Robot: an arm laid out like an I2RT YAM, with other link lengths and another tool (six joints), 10 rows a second.
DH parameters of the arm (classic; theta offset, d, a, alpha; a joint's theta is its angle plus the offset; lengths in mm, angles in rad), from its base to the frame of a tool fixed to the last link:
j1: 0 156.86 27.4 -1.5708
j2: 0 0 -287.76 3.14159
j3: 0.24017 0 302.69 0
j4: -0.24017 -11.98 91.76 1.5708
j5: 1.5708 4.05 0 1.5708
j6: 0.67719 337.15 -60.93 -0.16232
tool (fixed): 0 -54.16 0 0
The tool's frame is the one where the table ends.
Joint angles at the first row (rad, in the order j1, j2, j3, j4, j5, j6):
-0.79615, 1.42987, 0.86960, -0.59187, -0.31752, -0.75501
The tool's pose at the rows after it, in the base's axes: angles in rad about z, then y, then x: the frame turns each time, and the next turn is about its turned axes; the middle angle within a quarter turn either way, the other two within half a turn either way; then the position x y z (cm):
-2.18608 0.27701 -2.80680 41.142 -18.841 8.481
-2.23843 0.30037 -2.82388 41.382 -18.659 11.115
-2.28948 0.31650 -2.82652 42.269 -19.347 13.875
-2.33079 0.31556 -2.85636 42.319 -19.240 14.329
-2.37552 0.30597 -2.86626 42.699 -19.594 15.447
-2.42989 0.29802 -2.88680 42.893 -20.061 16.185
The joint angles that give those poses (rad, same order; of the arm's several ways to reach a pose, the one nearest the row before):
-0.79310, 1.36382, 0.95519, -0.69462, -0.32673, -0.70582
-0.77931, 1.34376, 1.02444, -0.78213, -0.31758, -0.63830
-0.76548, 1.35292, 1.11485, -0.84661, -0.30222, -0.57089
-0.74710, 1.36369, 1.15342, -0.88960, -0.27774, -0.52487
-0.72256, 1.37285, 1.20556, -0.92795, -0.23941, -0.46819
-0.70412, 1.39121, 1.25777, -0.96939, -0.20412, -0.40988

